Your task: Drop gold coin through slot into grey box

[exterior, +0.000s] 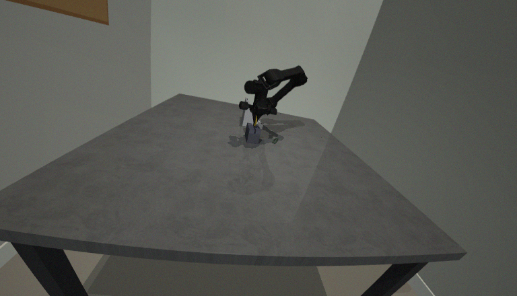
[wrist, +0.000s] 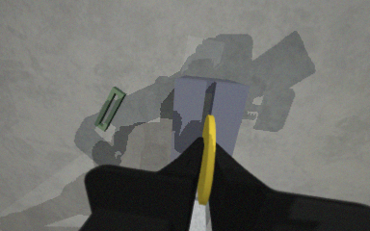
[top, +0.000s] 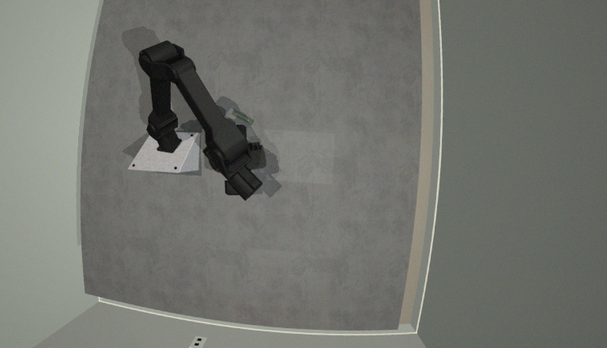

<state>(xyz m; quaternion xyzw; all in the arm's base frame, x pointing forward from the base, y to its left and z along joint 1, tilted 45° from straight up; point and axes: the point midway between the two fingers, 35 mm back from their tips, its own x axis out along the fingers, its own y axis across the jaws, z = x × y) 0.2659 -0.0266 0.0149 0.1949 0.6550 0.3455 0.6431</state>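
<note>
The gold coin lies 2 cm above my gripper tip.
</note>
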